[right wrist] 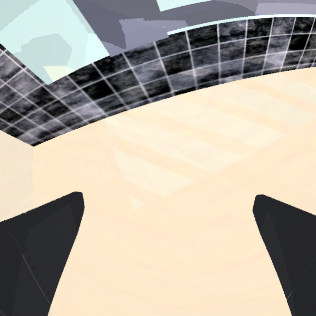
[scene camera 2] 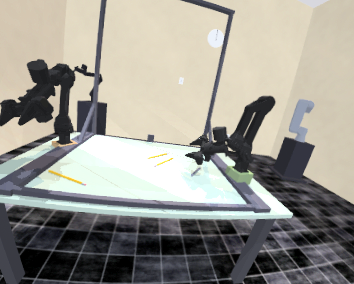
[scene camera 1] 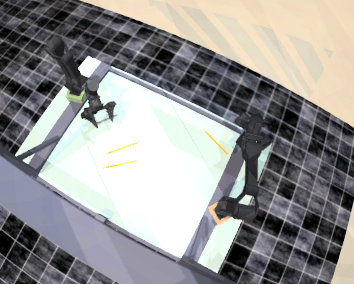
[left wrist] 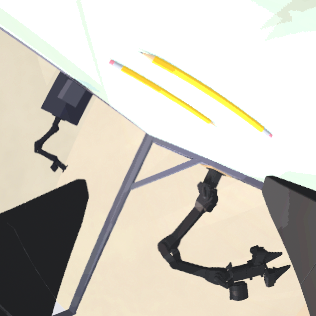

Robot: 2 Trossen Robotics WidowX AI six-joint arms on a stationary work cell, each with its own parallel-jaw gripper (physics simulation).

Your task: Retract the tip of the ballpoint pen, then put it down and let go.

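Frame: origin at the left arm's base, x right, y ahead, z up, level; centimetres.
Seen in the pictures: left gripper, fingertip midpoint: (scene camera 2: 187, 149) (scene camera 1: 105, 125) (left wrist: 178, 187); right gripper, fingertip midpoint: (right wrist: 171, 203) (scene camera 2: 9, 125) (left wrist: 285, 258); left arm's base, origin of the base link: (scene camera 2: 240, 169) (scene camera 1: 76, 90); right arm's base, origin of the base link: (scene camera 2: 64, 142) (scene camera 1: 221, 211) (left wrist: 215, 170).
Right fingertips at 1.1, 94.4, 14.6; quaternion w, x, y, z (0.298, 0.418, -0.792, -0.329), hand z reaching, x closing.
Pixels of each thing's middle, then the offset from my right fingertips to it, as dx, dy, dz.
- thin grey stick, body centre: (scene camera 1: 105, 119) (scene camera 2: 196, 171) +8.7, -73.9, -20.5
- third pencil, body centre: (scene camera 2: 66, 177) (scene camera 1: 215, 141) +4.4, -14.5, -20.7
The ballpoint pen, a thin grey stick (scene camera 1: 106, 120) (scene camera 2: 196, 171), lies on the table near my left gripper; its tip is too small to make out. It does not show in the left wrist view. My left gripper (scene camera 1: 105, 123) (scene camera 2: 189, 149) (left wrist: 178, 187) is open and empty, above the table beside the pen. My right gripper (scene camera 2: 11, 120) (left wrist: 285, 258) (right wrist: 171, 203) is open and empty, raised away from the pen at the opposite side of the table.
Two yellow pencils (scene camera 1: 123, 148) (scene camera 1: 121, 164) (scene camera 2: 158, 156) (scene camera 2: 164, 162) (left wrist: 210, 95) (left wrist: 165, 92) lie side by side near the pen. A third pencil (scene camera 1: 216, 142) (scene camera 2: 67, 177) lies toward the right arm's side. Grey frame bars (scene camera 1: 175, 100) (scene camera 2: 150, 203) edge the table.
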